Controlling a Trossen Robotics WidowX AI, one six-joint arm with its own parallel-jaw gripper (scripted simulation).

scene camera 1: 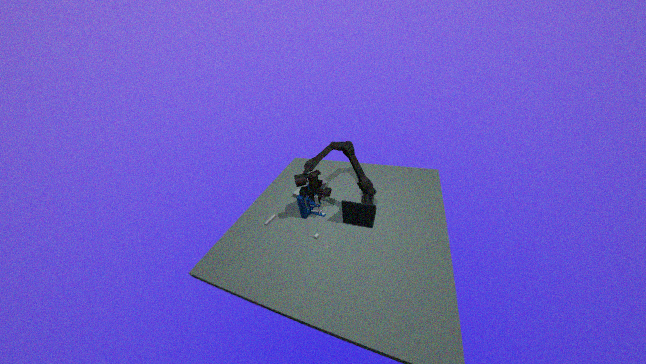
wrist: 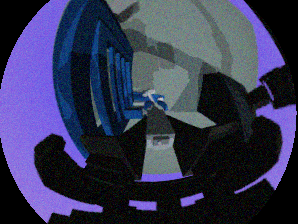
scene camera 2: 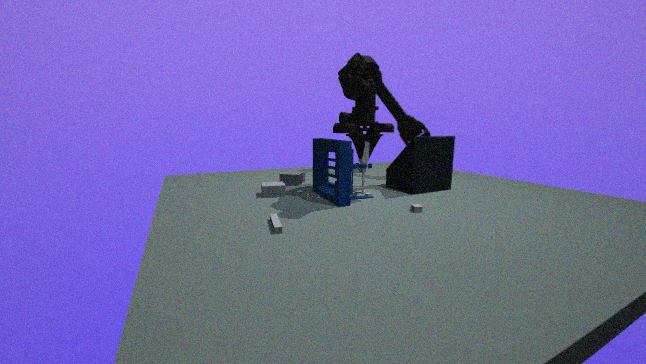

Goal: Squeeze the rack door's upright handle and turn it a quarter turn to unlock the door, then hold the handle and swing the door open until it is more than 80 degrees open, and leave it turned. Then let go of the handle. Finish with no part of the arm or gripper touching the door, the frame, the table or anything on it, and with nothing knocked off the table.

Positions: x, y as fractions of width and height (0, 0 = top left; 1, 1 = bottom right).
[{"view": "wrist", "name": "my gripper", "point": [0.53, 0.53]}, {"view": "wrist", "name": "blue rack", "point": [0.24, 0.27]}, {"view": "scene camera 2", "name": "my gripper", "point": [0.56, 0.44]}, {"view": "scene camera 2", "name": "blue rack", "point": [0.53, 0.54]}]
